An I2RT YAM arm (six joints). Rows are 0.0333 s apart.
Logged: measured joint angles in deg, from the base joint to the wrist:
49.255 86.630 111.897 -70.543 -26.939 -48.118
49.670 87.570 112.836 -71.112 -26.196 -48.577
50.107 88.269 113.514 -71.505 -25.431 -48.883
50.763 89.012 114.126 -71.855 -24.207 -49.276
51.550 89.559 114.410 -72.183 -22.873 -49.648
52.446 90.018 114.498 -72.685 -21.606 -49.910
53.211 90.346 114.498 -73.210 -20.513 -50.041
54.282 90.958 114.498 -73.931 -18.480 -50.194
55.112 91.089 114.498 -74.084 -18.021 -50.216
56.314 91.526 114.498 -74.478 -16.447 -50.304
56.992 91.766 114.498 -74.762 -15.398 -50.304
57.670 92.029 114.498 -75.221 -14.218 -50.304
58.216 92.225 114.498 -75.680 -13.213 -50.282
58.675 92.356 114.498 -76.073 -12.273 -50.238
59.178 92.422 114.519 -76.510 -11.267 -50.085
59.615 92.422 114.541 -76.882 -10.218 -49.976
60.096 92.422 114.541 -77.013 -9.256 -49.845
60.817 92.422 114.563 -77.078 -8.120 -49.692
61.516 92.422 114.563 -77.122 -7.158 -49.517
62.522 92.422 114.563 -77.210 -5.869 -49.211
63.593 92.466 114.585 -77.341 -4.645 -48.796
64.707 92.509 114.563 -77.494 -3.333 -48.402
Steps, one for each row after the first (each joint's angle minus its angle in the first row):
0.415 0.940 0.939 -0.569 0.743 -0.459
0.852 1.639 1.617 -0.962 1.508 -0.765
1.508 2.382 2.229 -1.312 2.732 -1.158
2.295 2.929 2.513 -1.640 4.066 -1.530
3.191 3.388 2.601 -2.142 5.333 -1.792
3.956 3.716 2.601 -2.667 6.426 -1.923
5.027 4.328 2.601 -3.388 8.459 -2.076
5.857 4.459 2.601 -3.541 8.918 -2.098
7.059 4.896 2.601 -3.935 10.492 -2.186
7.737 5.136 2.601 -4.219 11.541 -2.186
8.415 5.399 2.601 -4.678 12.721 -2.186
8.961 5.595 2.601 -5.137 13.726 -2.164
9.420 5.726 2.601 -5.530 14.666 -2.120
9.923 5.792 2.622 -5.967 15.672 -1.967
10.360 5.792 2.644 -6.339 16.721 -1.858
10.841 5.792 2.644 -6.470 17.683 -1.727
11.562 5.792 2.666 -6.535 18.819 -1.574
12.261 5.792 2.666 -6.579 19.781 -1.399
13.267 5.792 2.666 -6.667 21.070 -1.093
14.338 5.836 2.688 -6.798 22.294 -0.678
15.452 5.879 2.666 -6.951 23.606 -0.284

